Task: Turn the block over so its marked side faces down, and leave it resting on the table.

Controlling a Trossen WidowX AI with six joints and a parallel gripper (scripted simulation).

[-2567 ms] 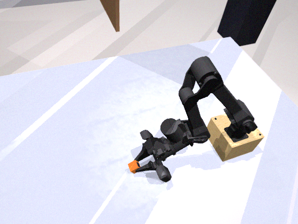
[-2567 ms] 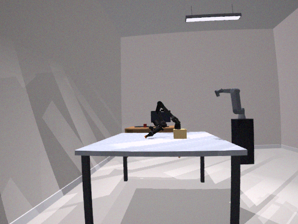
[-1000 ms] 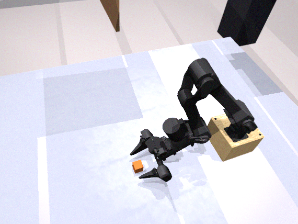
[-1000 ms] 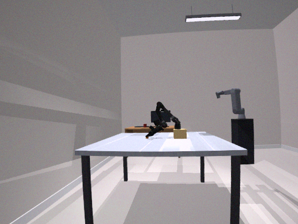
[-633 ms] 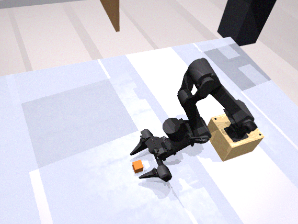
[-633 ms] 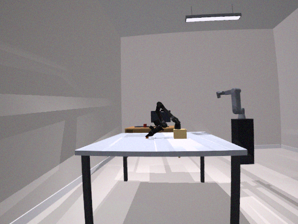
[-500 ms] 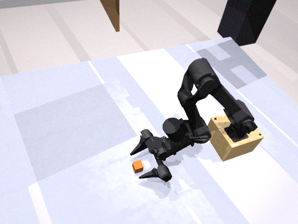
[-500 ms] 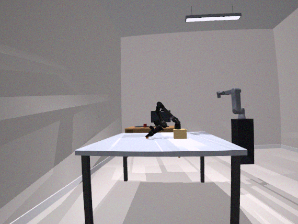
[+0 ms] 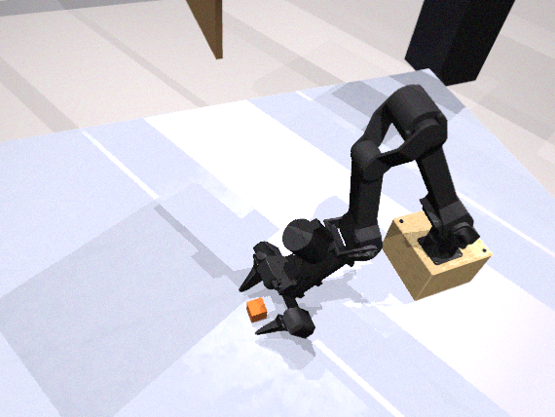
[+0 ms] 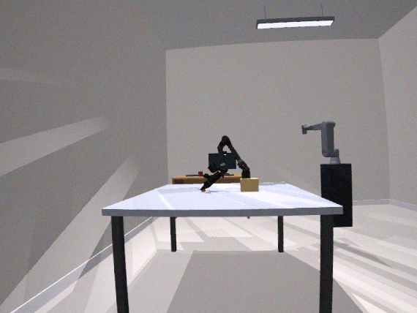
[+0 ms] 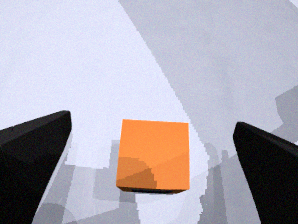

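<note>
Now: gripper tip 3 cm past the orange block.
</note>
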